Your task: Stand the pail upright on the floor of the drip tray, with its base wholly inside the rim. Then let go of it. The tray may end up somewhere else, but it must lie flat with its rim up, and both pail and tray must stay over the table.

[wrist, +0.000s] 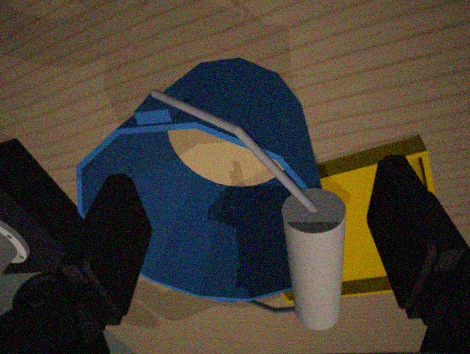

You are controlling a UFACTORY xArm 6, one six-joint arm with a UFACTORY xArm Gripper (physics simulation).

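Note:
The blue pail (190,250) has its mouth towards the camera, with a tan inner bottom and part of its outer wall showing beyond the rim. I cannot tell whether it stands upright or leans. Its bent grey handle with a white cylindrical grip (317,270) crosses the right side of the mouth. The yellow drip tray (357,225) is at the right, rim up, partly hidden by the pail, the grip and the right finger. I cannot tell whether the pail touches it. My gripper (253,195) is open and empty, its fingers on either side of the pail's mouth and the grip in view.
A black block (30,190) stands at the left edge, beside the left finger. A pale ring-shaped part (17,248) shows at the far left. A grey-green surface shows at the lower left, beyond the wooden table (375,65).

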